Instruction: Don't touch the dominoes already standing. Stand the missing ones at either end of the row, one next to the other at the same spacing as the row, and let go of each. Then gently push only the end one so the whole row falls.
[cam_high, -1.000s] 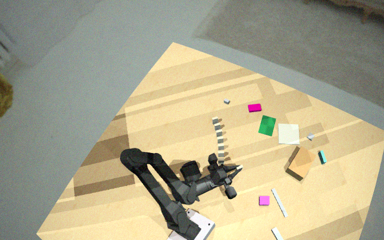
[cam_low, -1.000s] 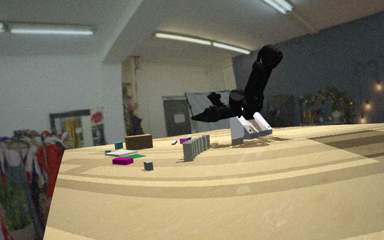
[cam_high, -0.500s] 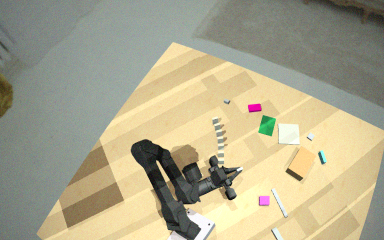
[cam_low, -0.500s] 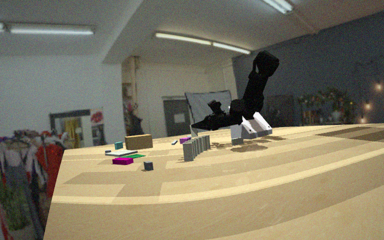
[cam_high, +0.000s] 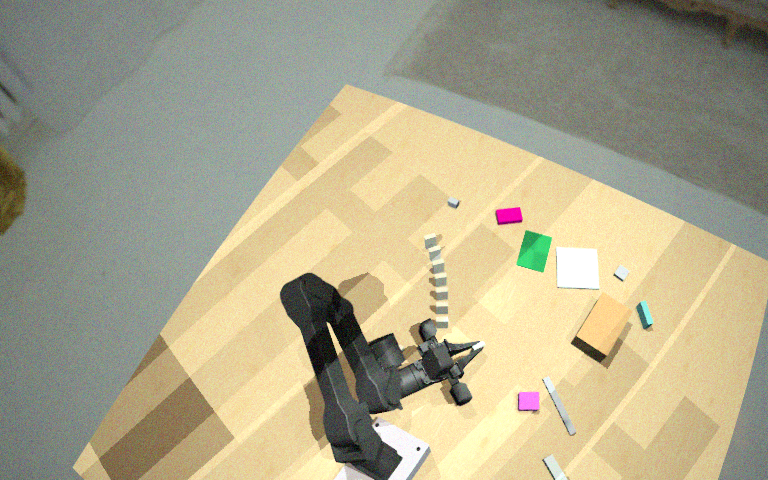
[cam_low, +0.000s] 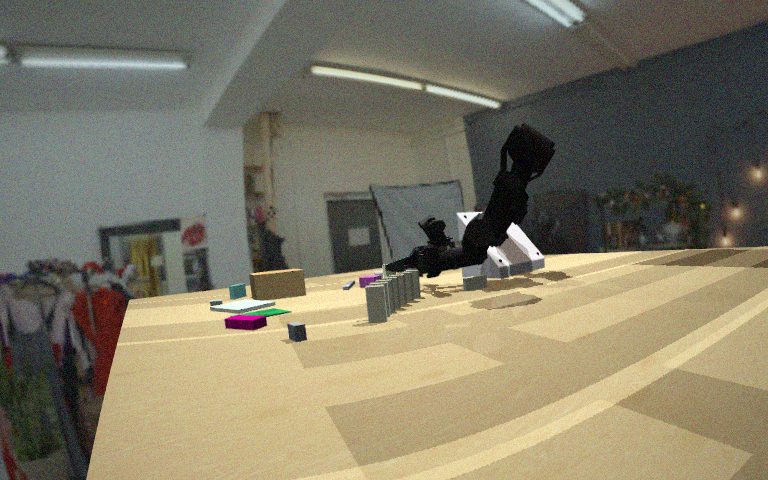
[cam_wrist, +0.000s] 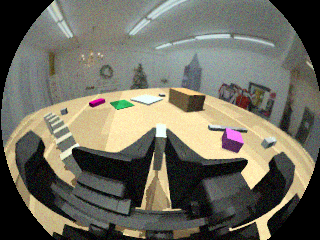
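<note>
Right now my gripper tip is 15 cm to the left of the violet block, 4 cm past it and 4 cm above it. Round my gripper tip: tan box 21 cm to the right, 18 cm ahead, 2 cm below; then grey bar 21 cm to the right, 5 cm below, 2 cm behind; then green tile 28 cm ahead, 5 cm below, 1 cm to the left.
</note>
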